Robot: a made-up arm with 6 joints.
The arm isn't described. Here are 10 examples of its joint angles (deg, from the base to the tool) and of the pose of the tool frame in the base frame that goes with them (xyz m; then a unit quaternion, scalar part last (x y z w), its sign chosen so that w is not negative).
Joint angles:
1: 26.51 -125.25 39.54 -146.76 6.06 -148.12
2: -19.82 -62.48 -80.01 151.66 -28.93 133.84
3: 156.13 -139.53 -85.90 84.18 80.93 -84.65
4: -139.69 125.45 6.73 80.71 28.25 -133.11
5: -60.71 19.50 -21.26 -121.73 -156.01 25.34
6: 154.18 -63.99 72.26 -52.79 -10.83 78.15
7: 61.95 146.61 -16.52 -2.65 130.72 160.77
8: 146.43 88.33 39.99 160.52 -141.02 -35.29
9: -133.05 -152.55 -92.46 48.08 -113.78 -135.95
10: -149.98 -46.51 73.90 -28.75 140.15 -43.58
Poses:
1: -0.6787 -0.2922 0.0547 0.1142 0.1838 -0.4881 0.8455
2: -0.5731 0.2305 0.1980 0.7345 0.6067 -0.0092 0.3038
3: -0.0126 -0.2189 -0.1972 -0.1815 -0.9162 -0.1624 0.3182
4: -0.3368 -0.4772 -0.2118 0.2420 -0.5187 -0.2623 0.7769
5: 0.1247 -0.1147 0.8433 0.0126 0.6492 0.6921 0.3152
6: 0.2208 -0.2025 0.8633 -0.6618 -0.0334 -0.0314 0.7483
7: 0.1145 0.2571 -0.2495 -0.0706 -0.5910 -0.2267 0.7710
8: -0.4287 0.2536 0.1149 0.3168 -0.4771 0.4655 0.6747
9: -0.0834 -0.0398 -0.1102 -0.3638 0.2753 -0.7995 0.3907
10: 0.1308 0.0353 0.6882 0.2285 -0.5275 -0.7381 0.3532
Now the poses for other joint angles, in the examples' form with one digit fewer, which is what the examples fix.
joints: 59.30 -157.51 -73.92 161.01 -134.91 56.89
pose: -0.026 -0.026 -0.212 -0.142 -0.976 -0.065 0.151
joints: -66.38 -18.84 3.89 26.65 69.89 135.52
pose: 0.038 0.123 1.022 -0.493 0.767 -0.102 0.398
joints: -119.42 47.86 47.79 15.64 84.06 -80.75
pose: -0.193 -0.507 0.386 0.639 -0.335 -0.147 0.676
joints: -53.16 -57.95 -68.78 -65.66 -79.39 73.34
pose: -0.222 0.516 0.300 0.767 -0.518 -0.377 0.029
